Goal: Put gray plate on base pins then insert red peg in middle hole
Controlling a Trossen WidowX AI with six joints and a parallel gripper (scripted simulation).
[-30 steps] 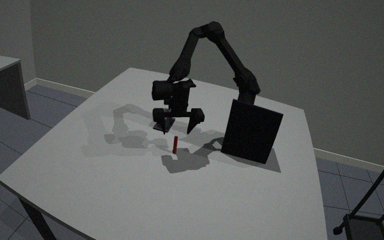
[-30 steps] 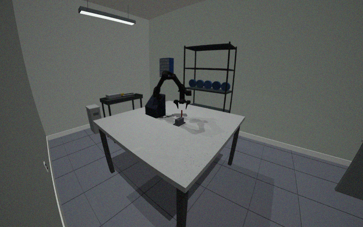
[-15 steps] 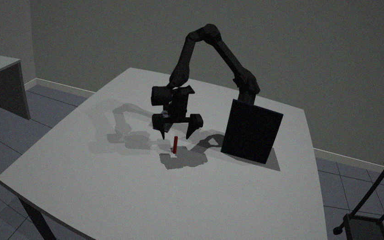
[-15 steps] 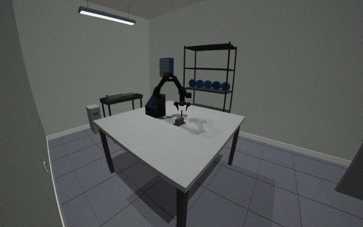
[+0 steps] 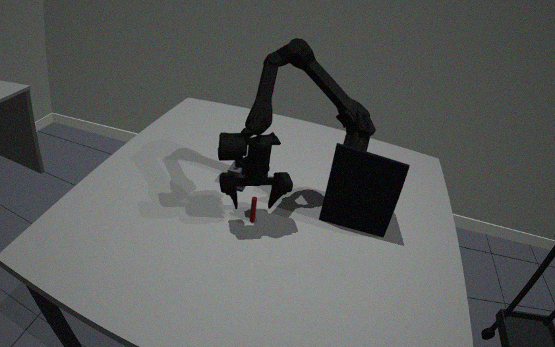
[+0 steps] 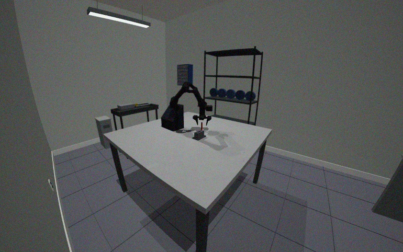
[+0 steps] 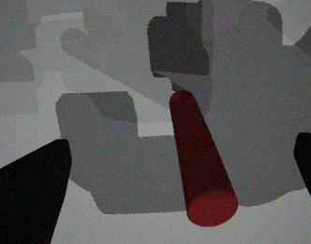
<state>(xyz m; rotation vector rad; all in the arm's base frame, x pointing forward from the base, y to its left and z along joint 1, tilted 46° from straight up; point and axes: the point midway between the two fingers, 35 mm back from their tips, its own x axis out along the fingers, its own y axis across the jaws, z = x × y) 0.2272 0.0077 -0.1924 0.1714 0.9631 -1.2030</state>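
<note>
Right now the red peg is 1 cm below my gripper tip. Also, from my gripper tip: gray plate (17 cm to the right, 12 cm ahead).
</note>
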